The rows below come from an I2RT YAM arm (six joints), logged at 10 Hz.
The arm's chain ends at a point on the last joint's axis. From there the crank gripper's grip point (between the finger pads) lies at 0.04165 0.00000 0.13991 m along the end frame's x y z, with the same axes.
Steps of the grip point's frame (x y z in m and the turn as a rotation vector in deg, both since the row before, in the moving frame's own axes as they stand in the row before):
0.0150 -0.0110 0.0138 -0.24 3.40 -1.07
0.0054 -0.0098 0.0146 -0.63 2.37 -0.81
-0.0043 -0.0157 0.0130 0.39 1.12 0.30
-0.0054 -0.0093 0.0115 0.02 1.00 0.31
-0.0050 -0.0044 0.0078 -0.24 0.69 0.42
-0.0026 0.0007 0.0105 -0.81 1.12 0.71
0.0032 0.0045 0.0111 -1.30 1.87 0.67
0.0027 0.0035 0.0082 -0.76 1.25 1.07
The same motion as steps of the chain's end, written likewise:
0.0068 -0.0107 0.0165 -0.24 3.40 -1.07
-0.0004 -0.0107 0.0164 -0.63 2.37 -0.81
-0.0070 -0.0150 0.0138 0.39 1.12 0.30
-0.0078 -0.0095 0.0122 0.02 1.00 0.31
-0.0067 -0.0053 0.0083 -0.24 0.69 0.42
-0.0053 -0.0018 0.0114 -0.81 1.12 0.71
-0.0013 0.0008 0.0126 -1.30 1.87 0.67
-0.0003 0.0008 0.0092 -0.76 1.25 1.07

